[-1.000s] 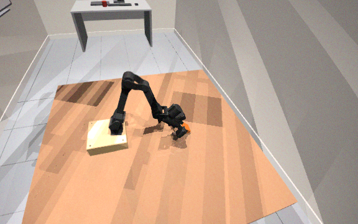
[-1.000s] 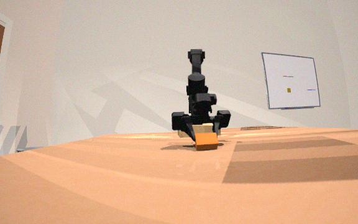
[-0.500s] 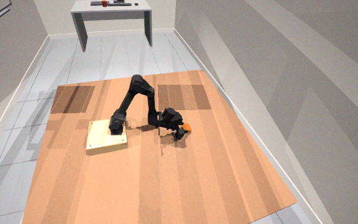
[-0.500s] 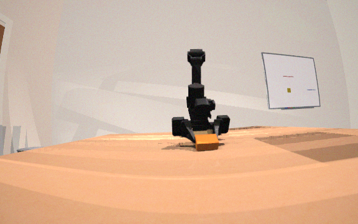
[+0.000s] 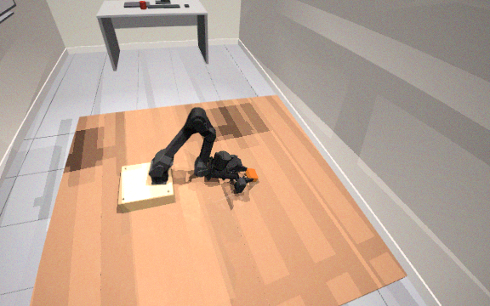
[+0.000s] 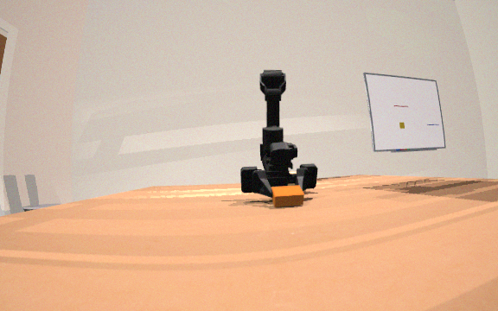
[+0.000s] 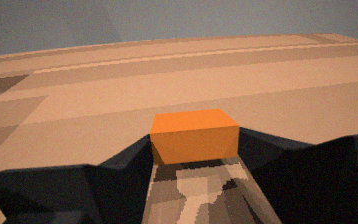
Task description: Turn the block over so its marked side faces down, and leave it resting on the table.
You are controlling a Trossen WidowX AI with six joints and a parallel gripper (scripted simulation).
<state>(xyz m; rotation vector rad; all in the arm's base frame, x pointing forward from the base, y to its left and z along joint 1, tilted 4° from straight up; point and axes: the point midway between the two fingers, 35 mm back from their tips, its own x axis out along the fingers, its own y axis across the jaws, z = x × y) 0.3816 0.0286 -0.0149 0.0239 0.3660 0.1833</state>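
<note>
The orange block is 1 cm below my gripper tip.
</note>
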